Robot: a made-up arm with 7 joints. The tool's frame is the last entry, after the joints. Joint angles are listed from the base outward.
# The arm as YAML. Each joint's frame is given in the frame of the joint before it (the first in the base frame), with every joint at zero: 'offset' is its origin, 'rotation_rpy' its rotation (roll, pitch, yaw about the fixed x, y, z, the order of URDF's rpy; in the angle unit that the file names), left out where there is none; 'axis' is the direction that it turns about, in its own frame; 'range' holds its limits. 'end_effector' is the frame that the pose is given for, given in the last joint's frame.
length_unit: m
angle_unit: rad
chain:
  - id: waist
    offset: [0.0, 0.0, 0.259]
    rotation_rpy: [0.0, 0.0, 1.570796]
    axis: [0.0, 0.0, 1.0]
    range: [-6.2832, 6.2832]
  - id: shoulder
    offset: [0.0, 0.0, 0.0]
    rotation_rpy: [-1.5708, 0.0, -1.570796]
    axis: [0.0, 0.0, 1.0]
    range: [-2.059, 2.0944]
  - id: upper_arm
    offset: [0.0, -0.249, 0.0]
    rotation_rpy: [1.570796, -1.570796, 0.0]
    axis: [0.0, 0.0, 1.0]
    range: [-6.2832, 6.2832]
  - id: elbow
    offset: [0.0, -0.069, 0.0]
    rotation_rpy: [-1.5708, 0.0, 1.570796]
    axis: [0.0, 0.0, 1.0]
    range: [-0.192, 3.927]
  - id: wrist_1
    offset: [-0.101, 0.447, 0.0]
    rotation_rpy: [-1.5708, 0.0, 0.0]
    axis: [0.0, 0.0, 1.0]
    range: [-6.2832, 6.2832]
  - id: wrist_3
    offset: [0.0, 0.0, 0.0]
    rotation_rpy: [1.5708, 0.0, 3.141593]
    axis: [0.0, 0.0, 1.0]
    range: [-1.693, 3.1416]
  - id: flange
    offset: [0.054, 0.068, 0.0]
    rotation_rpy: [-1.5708, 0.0, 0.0]
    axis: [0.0, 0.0, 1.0]
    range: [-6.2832, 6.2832]
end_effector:
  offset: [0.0, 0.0, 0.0]
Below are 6 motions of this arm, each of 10 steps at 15 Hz.
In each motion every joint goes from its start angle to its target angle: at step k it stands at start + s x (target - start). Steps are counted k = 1, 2, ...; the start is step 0. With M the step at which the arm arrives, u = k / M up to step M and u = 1 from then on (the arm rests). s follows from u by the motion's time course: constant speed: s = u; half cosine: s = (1 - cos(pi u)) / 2; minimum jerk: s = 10 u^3 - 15 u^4 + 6 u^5.
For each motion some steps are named. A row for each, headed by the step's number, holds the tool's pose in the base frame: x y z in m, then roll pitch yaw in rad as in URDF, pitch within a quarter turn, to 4 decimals.
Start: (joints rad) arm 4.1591 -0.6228 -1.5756 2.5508 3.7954 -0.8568 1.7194
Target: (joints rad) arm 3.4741 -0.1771 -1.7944 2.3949 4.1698 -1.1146 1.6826
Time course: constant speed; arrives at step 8
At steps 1, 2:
1: -0.0596 0.4211 0.8203 0.8295 -0.9317 -1.2370
2: -0.0467 0.4058 0.8291 0.9174 -0.9234 -1.3528

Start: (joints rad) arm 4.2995 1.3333 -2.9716 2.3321 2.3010 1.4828 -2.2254
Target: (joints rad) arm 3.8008 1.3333 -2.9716 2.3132 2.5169 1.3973 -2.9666
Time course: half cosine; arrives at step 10
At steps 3, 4, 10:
3: -0.3868 -0.4776 0.7417 2.2477 0.9481 -0.6845
4: -0.4177 -0.4505 0.7432 2.3227 1.0165 -0.6260
10: -0.5347 -0.2981 0.7508 3.0770 1.2398 0.0366

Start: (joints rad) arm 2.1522 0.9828 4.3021 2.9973 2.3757 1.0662 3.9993
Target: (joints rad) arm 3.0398 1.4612 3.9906 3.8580 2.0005 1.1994 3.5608
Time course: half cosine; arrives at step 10
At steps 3, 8, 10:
3: -0.5275 0.4739 0.5710 2.2387 0.4470 -1.7606
8: -0.6621 -0.1146 0.1097 -3.0205 0.1994 -0.0816
10: -0.6126 -0.1854 0.0522 -2.9556 0.0898 0.1199

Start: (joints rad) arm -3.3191 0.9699 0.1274 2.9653 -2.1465 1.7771 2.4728
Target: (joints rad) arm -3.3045 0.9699 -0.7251 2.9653 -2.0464 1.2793 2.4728
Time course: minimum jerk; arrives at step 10
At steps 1, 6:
1: -0.6118 0.1736 0.6672 -1.2445 -0.1229 -0.5905
6: -0.6212 0.1664 0.6931 -0.6884 -0.0835 -0.6986

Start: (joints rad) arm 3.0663 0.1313 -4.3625 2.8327 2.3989 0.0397 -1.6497
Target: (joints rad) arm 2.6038 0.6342 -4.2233 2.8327 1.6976 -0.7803 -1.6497
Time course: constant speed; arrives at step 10
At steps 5, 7, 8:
5: -0.3112 -0.0782 0.9434 -0.7457 -0.0186 2.1510
7: -0.3801 -0.0162 0.8995 -0.9714 0.0002 1.9653
8: -0.4083 0.0192 0.8750 -1.0877 0.0060 1.8737

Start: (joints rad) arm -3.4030 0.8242 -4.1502 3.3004 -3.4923 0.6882 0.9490
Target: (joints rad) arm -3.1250 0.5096 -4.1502 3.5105 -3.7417 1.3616 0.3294
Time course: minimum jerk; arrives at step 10
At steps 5, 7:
5: -0.4957 0.2322 0.7732 0.7742 -1.3504 -2.1802
7: -0.4506 0.2255 0.7908 1.5406 -1.2652 -3.0960

